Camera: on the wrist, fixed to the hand. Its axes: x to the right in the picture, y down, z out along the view.
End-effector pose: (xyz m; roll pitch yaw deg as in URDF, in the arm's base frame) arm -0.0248 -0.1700 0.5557 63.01 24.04 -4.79
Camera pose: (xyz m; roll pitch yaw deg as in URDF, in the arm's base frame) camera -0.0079 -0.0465 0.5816 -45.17 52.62 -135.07
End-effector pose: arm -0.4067 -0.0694 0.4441 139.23 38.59 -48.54
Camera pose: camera -0.3535 -0.1235 0.5464 -131.81 29.66 71.83
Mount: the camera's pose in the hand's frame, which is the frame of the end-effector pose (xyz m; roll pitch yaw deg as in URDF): -0.0046 0.0800 -0.0990 0.65 -0.62 -91.99
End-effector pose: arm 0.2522 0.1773 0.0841 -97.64 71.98 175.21
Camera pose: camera 0.3254 0.2803 0.0680 -92.08 -19.81 -176.01
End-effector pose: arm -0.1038 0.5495 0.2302 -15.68 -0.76 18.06
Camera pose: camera -0.1223 0.5963 0.1132 2.00 -16.26 -74.23
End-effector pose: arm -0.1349 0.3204 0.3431 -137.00 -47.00 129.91
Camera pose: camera -0.0278 0.3888 0.3519 124.63 -25.72 -105.12
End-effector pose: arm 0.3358 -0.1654 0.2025 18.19 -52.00 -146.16
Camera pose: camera 0.3525 -0.2829 0.1563 53.71 12.30 136.63
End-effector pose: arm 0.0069 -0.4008 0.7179 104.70 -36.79 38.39
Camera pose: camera -0.0910 -0.3821 0.7972 109.45 52.85 62.13
